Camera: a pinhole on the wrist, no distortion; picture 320 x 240 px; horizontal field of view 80.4 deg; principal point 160.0 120.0 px. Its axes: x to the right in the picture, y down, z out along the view. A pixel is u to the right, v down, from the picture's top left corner.
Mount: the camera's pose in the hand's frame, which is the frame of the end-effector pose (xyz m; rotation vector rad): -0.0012 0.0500 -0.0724 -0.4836 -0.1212 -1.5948
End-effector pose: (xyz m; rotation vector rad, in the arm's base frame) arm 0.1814 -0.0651 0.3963 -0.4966 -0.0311 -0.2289
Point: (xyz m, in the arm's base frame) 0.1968 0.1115 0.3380
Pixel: 47 37
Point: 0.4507 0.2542 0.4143
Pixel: 76 179
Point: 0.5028 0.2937 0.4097
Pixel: 67 188
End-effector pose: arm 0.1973 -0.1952 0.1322 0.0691 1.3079 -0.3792
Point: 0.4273 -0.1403 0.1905
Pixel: 194 62
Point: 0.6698 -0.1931 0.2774
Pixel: 211 61
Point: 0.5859 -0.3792 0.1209
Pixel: 280 138
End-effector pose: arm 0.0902 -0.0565 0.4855 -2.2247 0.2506 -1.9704
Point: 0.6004 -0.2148 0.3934
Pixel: 198 78
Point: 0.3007 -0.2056 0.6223
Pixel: 186 198
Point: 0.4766 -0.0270 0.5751
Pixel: 288 139
